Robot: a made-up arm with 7 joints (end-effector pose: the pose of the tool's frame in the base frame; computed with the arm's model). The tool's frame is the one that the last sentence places.
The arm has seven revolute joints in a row. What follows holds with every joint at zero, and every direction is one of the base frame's.
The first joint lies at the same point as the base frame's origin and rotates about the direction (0, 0.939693, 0.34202), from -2.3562 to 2.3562 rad.
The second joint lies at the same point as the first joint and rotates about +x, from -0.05 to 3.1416 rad.
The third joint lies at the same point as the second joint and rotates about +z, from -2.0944 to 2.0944 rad.
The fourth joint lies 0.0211 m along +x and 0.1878 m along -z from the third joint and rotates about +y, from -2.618 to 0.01 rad.
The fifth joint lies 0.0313 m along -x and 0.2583 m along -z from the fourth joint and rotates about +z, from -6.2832 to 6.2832 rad.
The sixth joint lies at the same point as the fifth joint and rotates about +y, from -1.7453 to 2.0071 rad.
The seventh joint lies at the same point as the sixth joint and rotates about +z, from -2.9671 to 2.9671 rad.
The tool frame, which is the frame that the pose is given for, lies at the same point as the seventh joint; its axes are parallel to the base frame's.
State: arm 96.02 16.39 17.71 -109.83 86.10 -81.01 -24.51
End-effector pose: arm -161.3 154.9 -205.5 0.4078 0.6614 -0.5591 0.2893
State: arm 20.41 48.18 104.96 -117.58 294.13 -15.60 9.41
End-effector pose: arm -51.4 234.6 146.7 0.1150 0.9698 -0.1501 -0.1540
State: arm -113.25 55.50 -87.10 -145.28 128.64 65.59 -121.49
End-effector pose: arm 94.5 -169.4 -7.1 0.3639 0.1681 0.0107 0.9161
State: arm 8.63 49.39 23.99 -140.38 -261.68 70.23 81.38
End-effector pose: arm 194.8 72.2 31.7 0.7800 -0.5191 -0.0668 0.3431
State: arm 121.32 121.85 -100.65 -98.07 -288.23 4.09 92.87
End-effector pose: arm -172.0 164.6 236.1 0.2104 0.6352 0.6681 0.3254
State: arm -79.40 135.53 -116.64 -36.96 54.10 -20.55 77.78
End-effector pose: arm -67.4 424.3 94.4 0.5277 0.3830 -0.6605 0.3722
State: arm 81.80 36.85 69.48 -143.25 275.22 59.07 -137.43
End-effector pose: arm 64.4 190.1 3.4 0.1929 -0.2176 -0.9423 0.1658
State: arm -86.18 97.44 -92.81 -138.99 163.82 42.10 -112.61
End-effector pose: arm 210.6 -23.0 -34.5 0.3761 -0.3342 -0.3795 -0.7764
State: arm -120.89 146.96 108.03 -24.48 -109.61 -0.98 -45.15
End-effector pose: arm -274.0 342.1 -88.2 0.3899 0.5559 -0.1483 0.7190
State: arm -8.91 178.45 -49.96 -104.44 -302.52 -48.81 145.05
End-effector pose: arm 167.4 208.5 173.3 0.7890 -0.2236 -0.4853 0.3034
